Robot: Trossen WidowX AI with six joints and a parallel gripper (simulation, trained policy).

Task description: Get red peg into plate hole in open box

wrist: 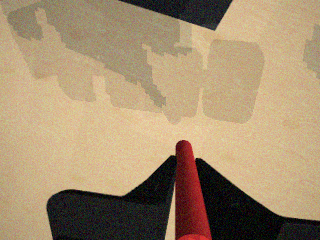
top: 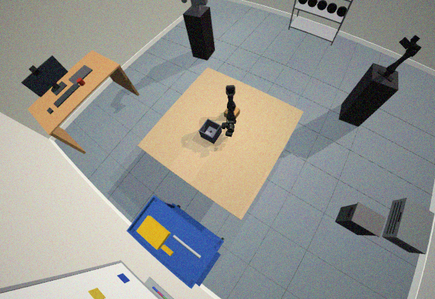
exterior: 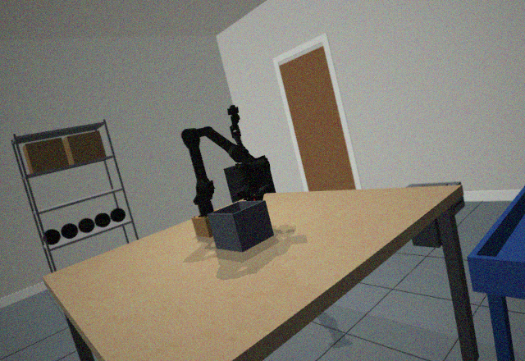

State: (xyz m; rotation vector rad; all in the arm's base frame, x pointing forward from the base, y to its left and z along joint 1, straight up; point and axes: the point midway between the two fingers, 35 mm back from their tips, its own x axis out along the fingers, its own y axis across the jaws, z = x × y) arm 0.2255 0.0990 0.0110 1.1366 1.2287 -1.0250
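The grey plate is 7 cm ahead of my gripper tip, 19 cm to the right of it and 2 cm below it. Also, from my gripper tip: red peg (2 cm above).
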